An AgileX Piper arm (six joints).
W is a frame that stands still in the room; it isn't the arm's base.
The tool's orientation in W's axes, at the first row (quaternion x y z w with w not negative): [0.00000 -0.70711 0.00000 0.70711]
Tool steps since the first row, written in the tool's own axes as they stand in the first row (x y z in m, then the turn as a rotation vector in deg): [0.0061 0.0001 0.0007 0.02 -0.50 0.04]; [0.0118 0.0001 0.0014 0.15 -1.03 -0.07]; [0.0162 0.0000 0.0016 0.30 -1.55 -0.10]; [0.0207 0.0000 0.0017 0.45 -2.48 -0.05]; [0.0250 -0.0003 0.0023 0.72 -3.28 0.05]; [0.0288 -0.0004 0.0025 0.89 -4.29 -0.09]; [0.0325 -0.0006 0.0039 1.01 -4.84 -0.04]
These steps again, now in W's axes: [-0.0007 0.0001 0.0061 -0.04 -0.50 0.02]; [-0.0014 0.0001 0.0118 0.07 -1.03 0.15]; [-0.0016 0.0000 0.0162 0.10 -1.55 0.30]; [-0.0017 0.0000 0.0207 0.05 -2.48 0.45]; [-0.0023 -0.0003 0.0250 -0.05 -3.28 0.72]; [-0.0025 -0.0004 0.0288 0.09 -4.29 0.89]; [-0.0039 -0.0006 0.0325 0.04 -4.84 1.01]
